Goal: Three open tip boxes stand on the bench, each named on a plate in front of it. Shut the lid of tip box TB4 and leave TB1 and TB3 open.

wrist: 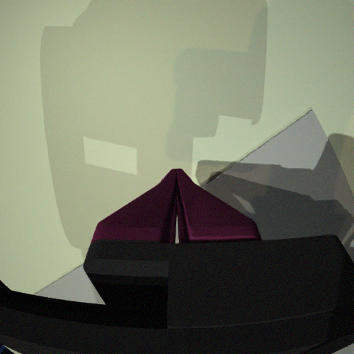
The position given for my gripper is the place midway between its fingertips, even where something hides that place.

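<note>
My own gripper (pixel 176 177) is here in my sight, and along with it I can see a grey mat (pixel 289 185).
</note>
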